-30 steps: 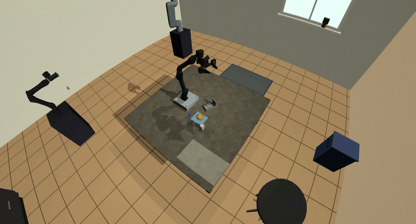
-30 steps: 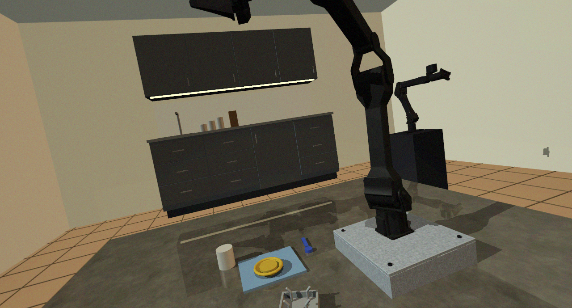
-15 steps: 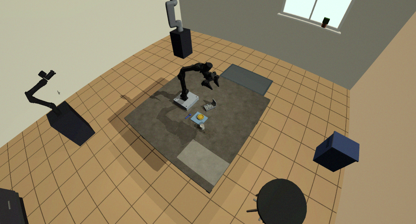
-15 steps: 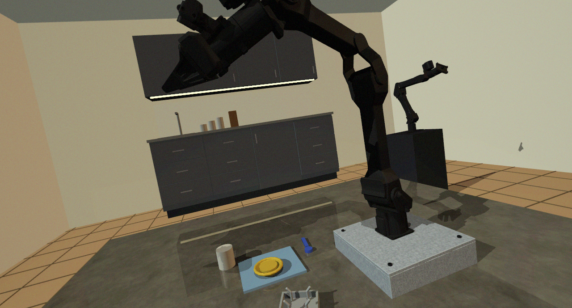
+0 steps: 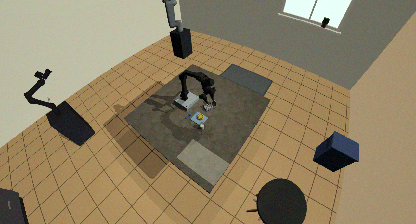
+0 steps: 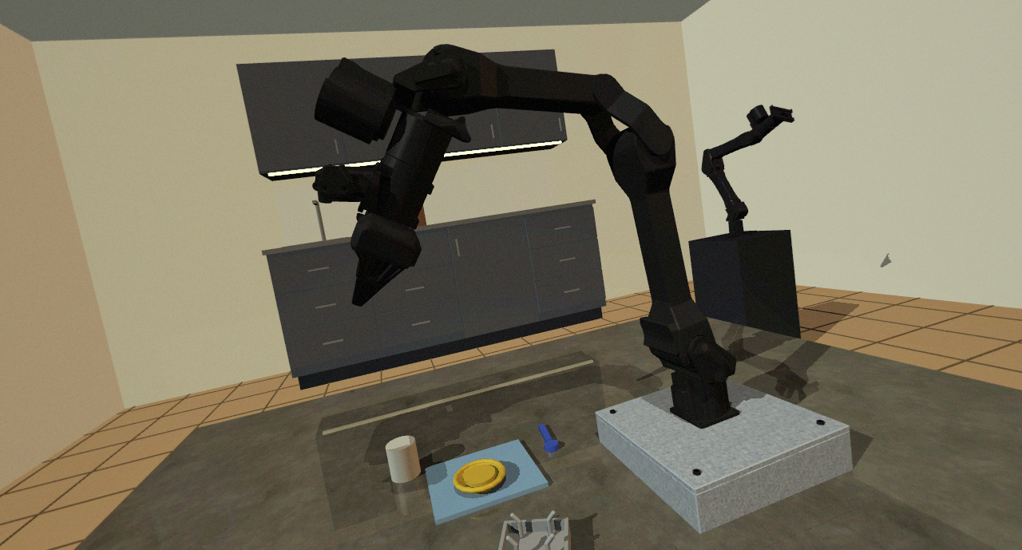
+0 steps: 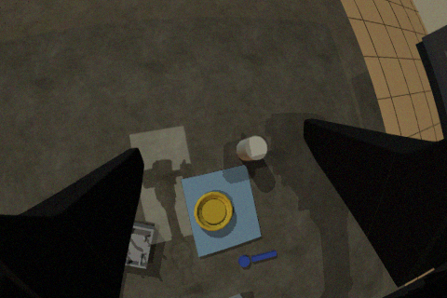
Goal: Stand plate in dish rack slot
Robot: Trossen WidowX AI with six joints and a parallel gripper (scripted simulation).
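Right now my gripper tip is 290 mm above the yellow plate, 110 mm past it and 40 mm to the left of it. Round my gripper tip: white cup: 280 mm below, 140 mm to the right, 10 mm behind; then grey dish rack: 280 mm below, 140 mm to the left, 110 mm behind; then blue mat: 300 mm below, 110 mm behind, 60 mm to the right.
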